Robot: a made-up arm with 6 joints.
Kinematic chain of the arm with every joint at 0, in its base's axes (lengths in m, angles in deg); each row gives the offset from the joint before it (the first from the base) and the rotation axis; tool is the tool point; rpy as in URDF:
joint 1: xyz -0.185 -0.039 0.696 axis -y
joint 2: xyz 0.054 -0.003 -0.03 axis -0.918 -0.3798 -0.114
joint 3: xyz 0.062 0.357 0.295 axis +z
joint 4: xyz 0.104 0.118 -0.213 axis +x
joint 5: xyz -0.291 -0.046 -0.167 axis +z
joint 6: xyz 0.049 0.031 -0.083 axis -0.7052 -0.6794 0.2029
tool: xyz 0 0.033 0.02 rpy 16.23 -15.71 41.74
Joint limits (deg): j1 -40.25..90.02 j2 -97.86..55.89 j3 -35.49..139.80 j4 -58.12..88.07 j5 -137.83..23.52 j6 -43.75..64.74
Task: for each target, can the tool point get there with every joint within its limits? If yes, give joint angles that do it. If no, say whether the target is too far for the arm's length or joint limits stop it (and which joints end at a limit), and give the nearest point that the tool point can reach.
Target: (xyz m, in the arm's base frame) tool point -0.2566 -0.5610 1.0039
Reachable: no: joint limits stop it (at a limit: joint 2, joint 4, joint 5, joint 6) | nearest point -0.2609 -0.3022 1.0223 | short by 0.260 m
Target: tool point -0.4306 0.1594 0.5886
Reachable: yes | joints 63.86 -40.50 84.65 72.87 -48.51 -23.20
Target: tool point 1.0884 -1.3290 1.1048
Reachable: no: too far | nearest point 0.4158 -0.1786 1.0954 | short by 1.333 m
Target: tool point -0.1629 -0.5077 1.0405
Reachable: no: joint limits stop it (at a limit: joint 2, joint 4, joint 5, joint 6) | nearest point -0.1623 -0.3033 1.0495 | short by 0.205 m
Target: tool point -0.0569 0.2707 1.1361
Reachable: yes | joints -28.41 -68.37 18.35 59.26 -124.72 2.92
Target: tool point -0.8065 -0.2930 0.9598
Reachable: no: joint limits stop it (at a limit: joint 2, joint 4, joint 5, joint 6) | nearest point -0.7774 -0.2390 0.9475 | short by 0.063 m
